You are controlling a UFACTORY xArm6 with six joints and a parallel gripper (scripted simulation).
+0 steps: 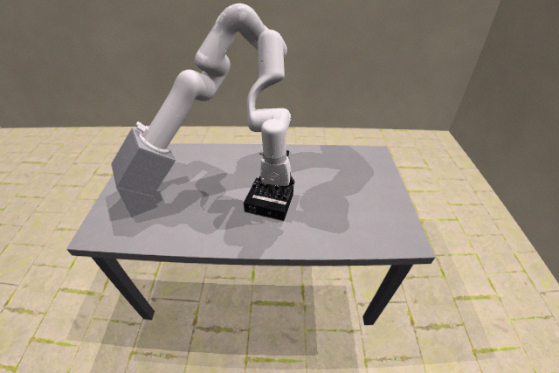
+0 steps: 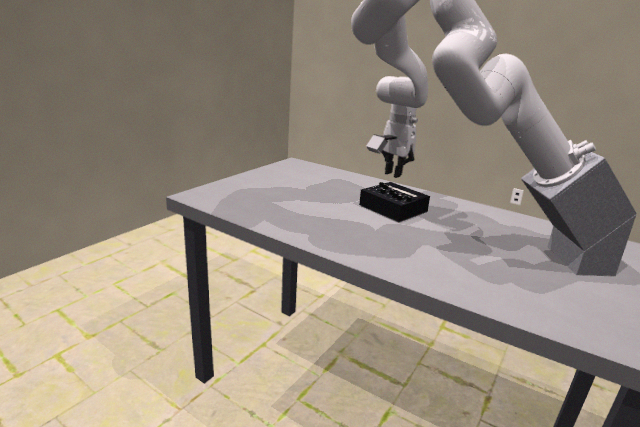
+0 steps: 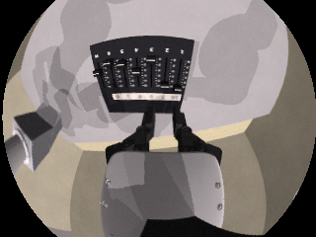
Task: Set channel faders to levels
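Now: hand 10 mm short of the fader cap, 30 mm to the right of it and 50 mm above it. Also, from my hand: fader: 30 mm behind, 60 mm to the left, 50 mm below.
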